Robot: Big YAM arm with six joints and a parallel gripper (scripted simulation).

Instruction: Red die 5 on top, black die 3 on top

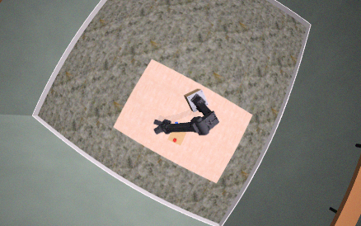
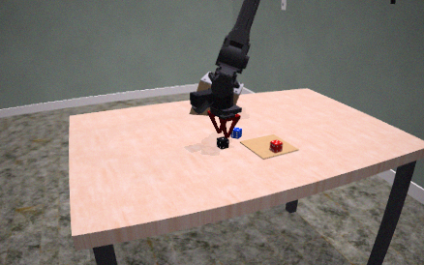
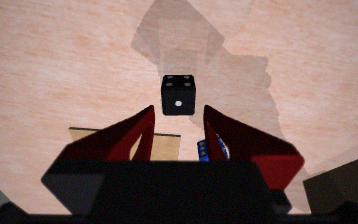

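My gripper is now 3 cm above the black die. From my hand the other things lie so: red die: 15 cm to the left, 7 cm ahead, 3 cm below; blue die: 7 cm behind, 6 cm to the left, 3 cm below; tan mat: 15 cm to the left, 5 cm below, 2 cm ahead.
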